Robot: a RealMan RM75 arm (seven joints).
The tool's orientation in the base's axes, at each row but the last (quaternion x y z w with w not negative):
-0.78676 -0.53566 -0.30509 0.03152
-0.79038 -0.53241 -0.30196 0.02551
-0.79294 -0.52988 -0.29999 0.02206
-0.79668 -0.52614 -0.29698 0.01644
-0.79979 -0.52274 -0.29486 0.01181
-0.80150 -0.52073 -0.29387 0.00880
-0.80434 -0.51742 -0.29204 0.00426
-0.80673 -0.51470 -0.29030 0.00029
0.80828 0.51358 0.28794 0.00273
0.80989 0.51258 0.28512 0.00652
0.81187 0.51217 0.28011 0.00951
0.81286 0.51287 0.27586 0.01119
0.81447 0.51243 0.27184 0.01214
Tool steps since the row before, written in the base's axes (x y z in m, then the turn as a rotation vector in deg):
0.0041 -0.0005 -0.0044 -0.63 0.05 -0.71
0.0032 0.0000 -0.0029 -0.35 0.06 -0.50
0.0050 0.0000 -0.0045 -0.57 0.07 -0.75
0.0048 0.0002 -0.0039 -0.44 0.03 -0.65
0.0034 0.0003 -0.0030 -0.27 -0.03 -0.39
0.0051 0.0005 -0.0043 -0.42 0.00 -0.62
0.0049 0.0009 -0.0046 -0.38 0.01 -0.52
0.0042 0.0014 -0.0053 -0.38 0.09 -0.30
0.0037 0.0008 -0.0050 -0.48 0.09 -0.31
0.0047 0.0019 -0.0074 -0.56 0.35 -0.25
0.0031 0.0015 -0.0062 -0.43 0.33 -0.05
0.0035 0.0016 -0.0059 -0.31 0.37 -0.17
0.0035 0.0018 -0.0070 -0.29 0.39 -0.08
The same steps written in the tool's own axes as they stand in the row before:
-0.0017 0.0025 0.0052 -0.47 -0.76 0.31
-0.0007 0.0019 0.0038 -0.29 -0.47 0.27
-0.0010 0.0030 0.0059 -0.46 -0.73 0.38
-0.0005 0.0029 0.0055 -0.41 -0.57 0.34
-0.0003 0.0019 0.0041 -0.29 -0.33 0.19
-0.0002 0.0028 0.0061 -0.42 -0.53 0.32
0.0000 0.0023 0.0064 -0.35 -0.48 0.26
-0.0001 0.0012 0.0068 -0.18 -0.45 0.10
-0.0005 0.0012 0.0061 -0.22 -0.53 0.06
-0.0003 0.0007 0.0089 0.00 -0.70 0.05
-0.0005 0.0000 0.0071 0.12 -0.53 -0.07
-0.0001 0.0004 0.0070 0.14 -0.48 0.10
-0.0004 0.0000 0.0080 0.20 -0.45 0.04

